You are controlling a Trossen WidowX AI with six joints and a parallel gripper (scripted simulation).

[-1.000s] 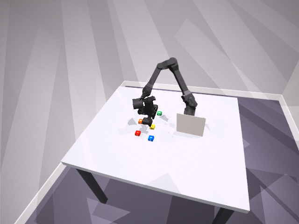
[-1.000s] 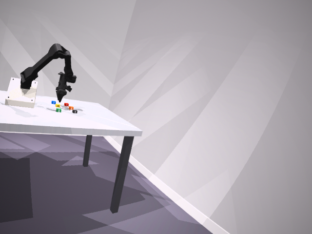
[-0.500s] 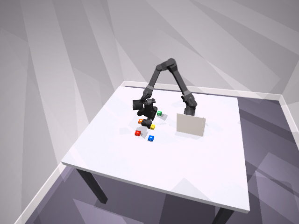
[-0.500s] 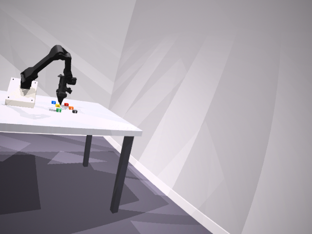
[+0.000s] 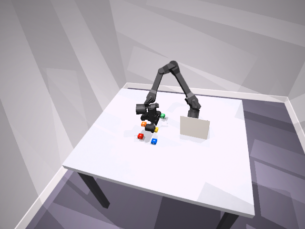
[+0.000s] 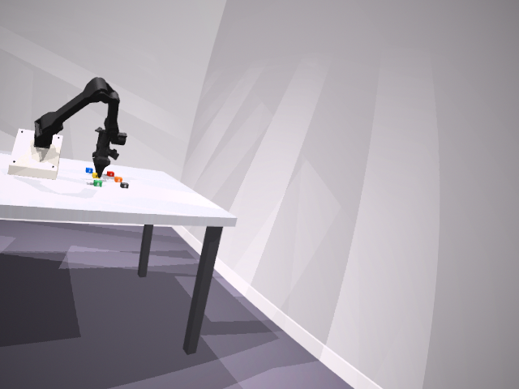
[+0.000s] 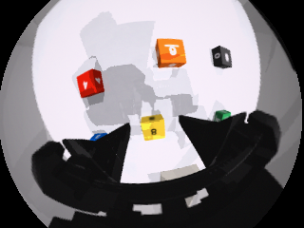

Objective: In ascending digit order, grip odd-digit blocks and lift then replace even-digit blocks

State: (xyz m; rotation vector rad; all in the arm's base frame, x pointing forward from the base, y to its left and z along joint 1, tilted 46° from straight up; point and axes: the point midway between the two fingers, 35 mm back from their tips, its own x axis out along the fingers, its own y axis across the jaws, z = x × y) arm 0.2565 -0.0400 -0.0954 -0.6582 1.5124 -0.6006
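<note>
My gripper tip is 1 cm past the yellow block. The rest, counted from my gripper tip: red block (9 cm to the left, 7 cm ahead); orange block (9 cm ahead, 3 cm to the right); blue block (11 cm to the left, 4 cm behind).
</note>
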